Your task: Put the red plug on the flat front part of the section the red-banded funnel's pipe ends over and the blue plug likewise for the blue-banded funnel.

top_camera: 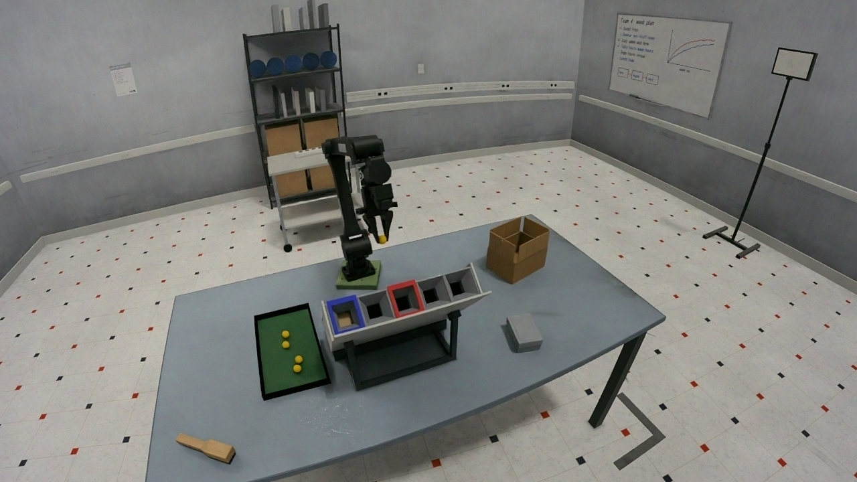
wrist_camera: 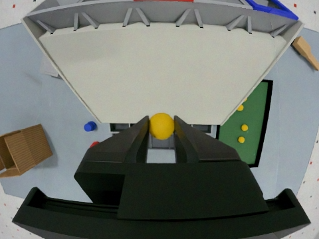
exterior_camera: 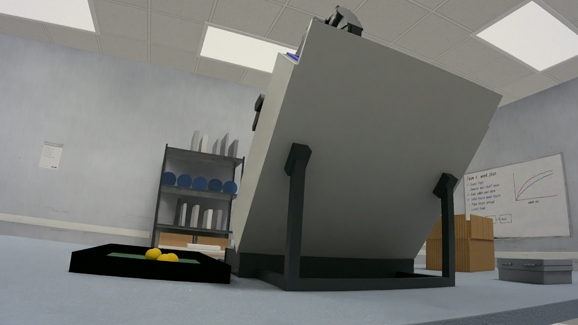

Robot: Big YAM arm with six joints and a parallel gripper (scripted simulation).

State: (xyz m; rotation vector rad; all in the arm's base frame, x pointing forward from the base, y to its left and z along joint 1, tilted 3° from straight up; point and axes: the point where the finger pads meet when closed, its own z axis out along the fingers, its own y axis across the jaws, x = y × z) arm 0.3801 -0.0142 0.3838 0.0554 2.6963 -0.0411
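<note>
The red band is 17 cm ahead of my hand, 7 cm below it and 1 cm to the right of it. Also, from my hand: blue band (17 cm ahead, 16 cm to the right, 7 cm below); cover (19 cm below, 3 cm ahead); green tray (39 cm below, 32 cm to the right, 11 cm behind).
</note>
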